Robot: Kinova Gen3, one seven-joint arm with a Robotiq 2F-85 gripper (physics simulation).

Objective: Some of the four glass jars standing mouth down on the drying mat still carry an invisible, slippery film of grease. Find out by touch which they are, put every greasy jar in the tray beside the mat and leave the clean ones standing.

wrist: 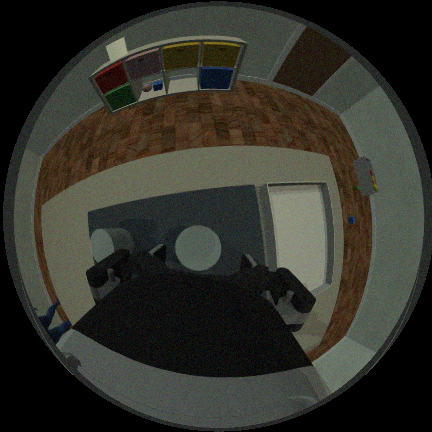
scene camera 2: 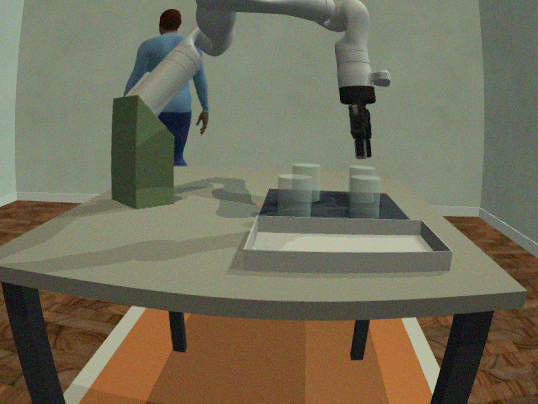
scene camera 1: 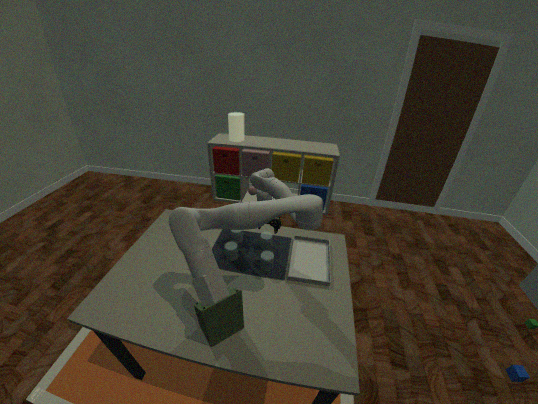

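Seen in the pictures: gripper, fingertip midpoint: (wrist: 202, 258) (scene camera 2: 364, 158) (scene camera 1: 267, 230); arm's base, link origin: (scene camera 2: 138, 112) (scene camera 1: 217, 298).
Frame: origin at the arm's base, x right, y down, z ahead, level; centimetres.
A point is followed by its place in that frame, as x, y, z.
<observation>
Four translucent pale jars stand mouth down on the dark mat (scene camera 1: 248, 266) @[-8.3, 20.7, 33.2] (scene camera 2: 332, 207) @[-12.9, 20.7, 42.5] (wrist: 227, 202) @[-3.2, 20.7, 58.9]. The tray-side far jar (scene camera 1: 266, 236) @[-7.1, 12.8, 49.6] (scene camera 2: 365, 205) @[-4.4, 17.9, 51.2] (wrist: 198, 248) @[-7.4, 12.8, 50.5] shows between the fingertips in the wrist view. The tray-side near jar (scene camera 1: 267, 256) @[0.1, 12.8, 37.1] (scene camera 2: 294, 200) @[2.7, 16.8, 38.7] and another near jar (scene camera 1: 231, 246) @[-18.7, 12.8, 34.2] (scene camera 2: 314, 172) @[-17.1, 14.1, 37.0] stand apart. The remaining far jar (scene camera 2: 362, 171) @[-21.0, 13.4, 47.5] (wrist: 107, 244) @[-22.4, 12.8, 47.9] is partly hidden in scene camera 2. My gripper (scene camera 2: 363, 156) @[-6.8, 8.9, 50.1] (wrist: 202, 258) @[-6.8, 8.9, 50.1] is open and empty, above the far jars' tops; the arm partly hides it in scene camera 1. The tray (scene camera 1: 309, 283) @[22.2, 21.0, 38.2] (scene camera 2: 345, 261) @[27.4, 19.3, 53.9] (wrist: 329, 225) @[25.8, 19.5, 58.2] holds no jar.
The tray's raised walls stand close beside the mat. The arm rises from a green base block (scene camera 1: 220, 320) @[3.0, 6.6, -3.2] (scene camera 2: 150, 160) @[3.5, 10.8, 6.7] on the table (scene camera 1: 295, 325) @[24.5, 21.0, 15.5] (scene camera 2: 200, 260) @[30.2, 21.0, 33.9]. A person (scene camera 2: 170, 60) stands behind the table. A shelf unit (scene camera 1: 275, 145) stands beyond the far edge.
</observation>
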